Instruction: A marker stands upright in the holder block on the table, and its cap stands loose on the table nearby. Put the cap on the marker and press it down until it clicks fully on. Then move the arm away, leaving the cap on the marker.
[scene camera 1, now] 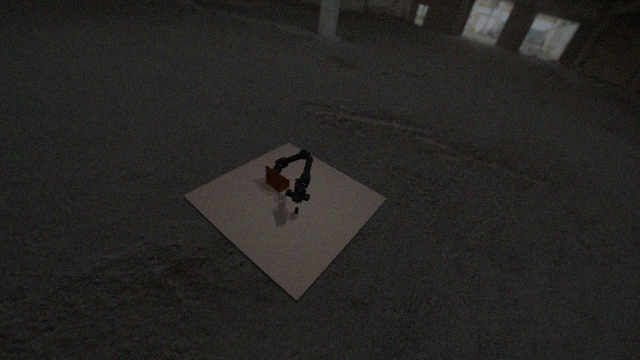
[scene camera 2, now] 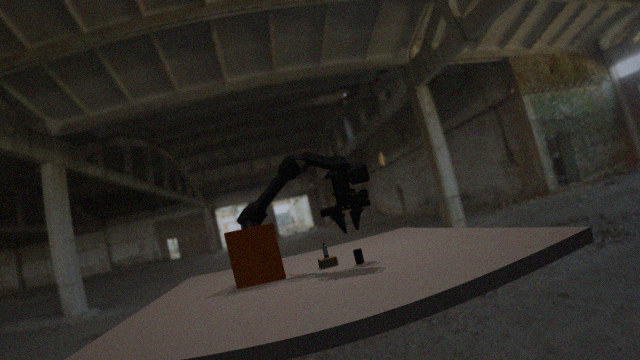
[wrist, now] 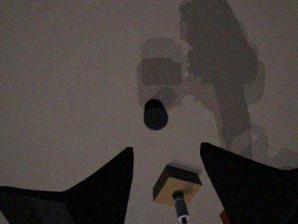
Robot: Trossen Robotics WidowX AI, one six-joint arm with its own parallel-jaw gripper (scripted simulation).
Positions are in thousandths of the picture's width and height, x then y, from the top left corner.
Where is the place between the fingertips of my gripper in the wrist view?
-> At 562, 672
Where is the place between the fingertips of my gripper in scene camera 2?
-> At 549, 643
